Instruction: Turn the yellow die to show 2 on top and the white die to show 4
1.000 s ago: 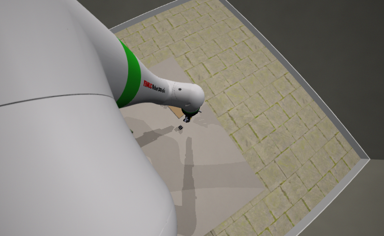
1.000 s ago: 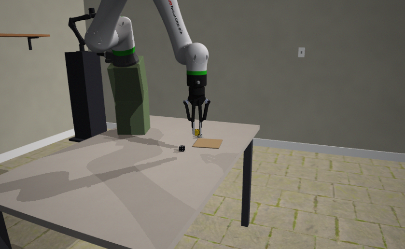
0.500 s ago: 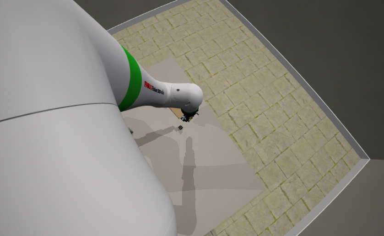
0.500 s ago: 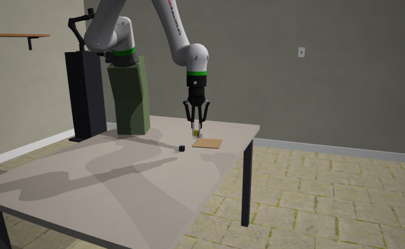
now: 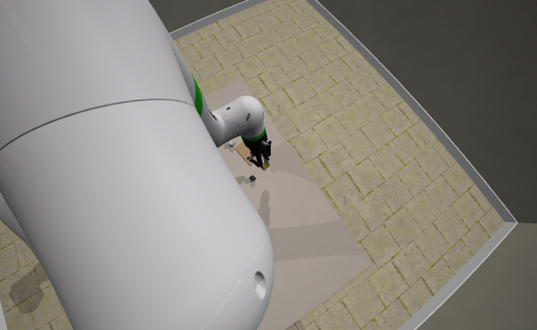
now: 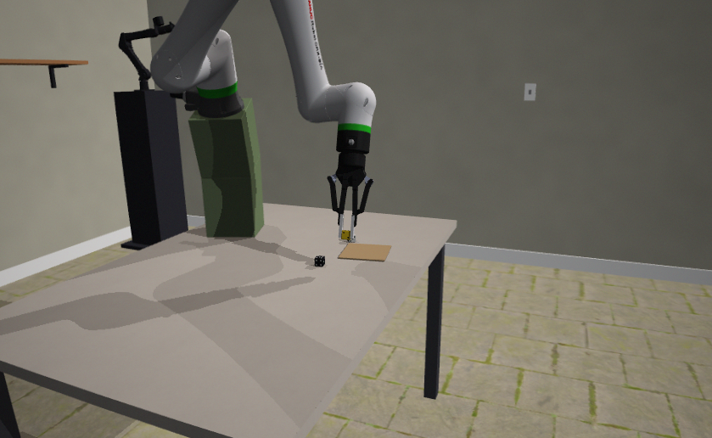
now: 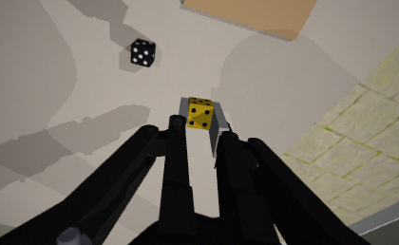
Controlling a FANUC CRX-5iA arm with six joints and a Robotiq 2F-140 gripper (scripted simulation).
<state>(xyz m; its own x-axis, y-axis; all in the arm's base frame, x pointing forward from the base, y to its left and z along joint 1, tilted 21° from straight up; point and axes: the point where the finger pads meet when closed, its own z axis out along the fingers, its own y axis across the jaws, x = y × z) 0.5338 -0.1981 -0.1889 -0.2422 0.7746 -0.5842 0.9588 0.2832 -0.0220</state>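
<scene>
Now: hand 20 mm above the yellow die. Also, from my hand: tan mat (140 mm to the left, 120 mm below); white die (230 mm to the left, 110 mm below, 90 mm behind); black die (110 mm below, 80 mm behind, 10 mm to the right).
</scene>
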